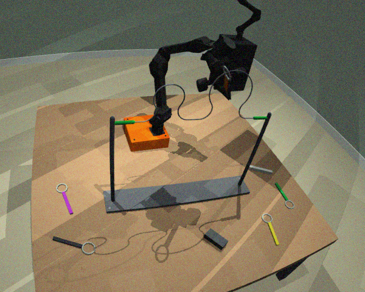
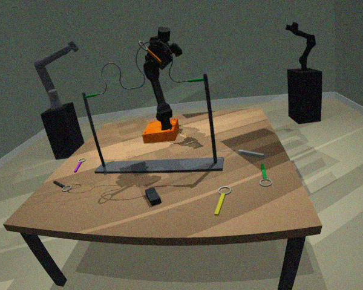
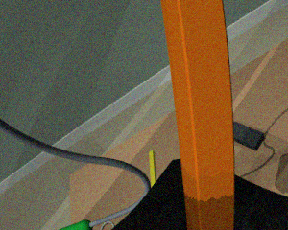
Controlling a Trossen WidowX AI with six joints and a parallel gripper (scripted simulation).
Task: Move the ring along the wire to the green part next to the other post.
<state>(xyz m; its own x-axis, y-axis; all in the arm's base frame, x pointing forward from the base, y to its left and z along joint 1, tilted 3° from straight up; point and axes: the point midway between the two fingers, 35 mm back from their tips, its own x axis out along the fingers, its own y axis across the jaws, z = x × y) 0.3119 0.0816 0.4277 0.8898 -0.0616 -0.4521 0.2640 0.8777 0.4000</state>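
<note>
The ring with orange handle is 8 cm above my gripper tip and 4 cm to the right of it. From my gripper tip the other things lie so: white bar 46 cm below, 36 cm to the left, 2 cm ahead; then yellow-handled ring 46 cm below, 32 cm ahead, 17 cm to the left; then dark block 45 cm below, 27 cm ahead, 10 cm to the right.
</note>
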